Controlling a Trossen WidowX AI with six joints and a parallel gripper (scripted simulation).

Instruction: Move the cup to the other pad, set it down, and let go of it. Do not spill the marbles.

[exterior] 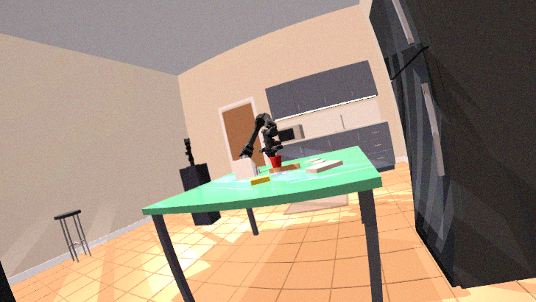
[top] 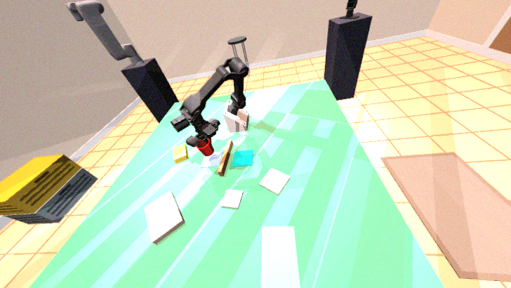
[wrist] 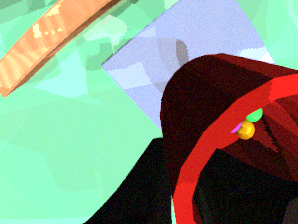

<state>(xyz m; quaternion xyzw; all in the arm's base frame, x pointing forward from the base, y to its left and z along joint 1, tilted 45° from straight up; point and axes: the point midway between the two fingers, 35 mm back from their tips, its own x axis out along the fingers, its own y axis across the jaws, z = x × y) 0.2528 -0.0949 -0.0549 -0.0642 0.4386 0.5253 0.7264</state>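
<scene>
The cyan pad lies 6 cm ahead of my gripper tip, 16 cm to the left of it and 9 cm below it. Round my gripper tip: red cup (2 cm ahead, 2 cm to the right); then pale lilac pad (3 cm ahead, 2 cm to the right, 9 cm below); then long wooden bar (4 cm ahead, 7 cm to the left, 8 cm below).
</scene>
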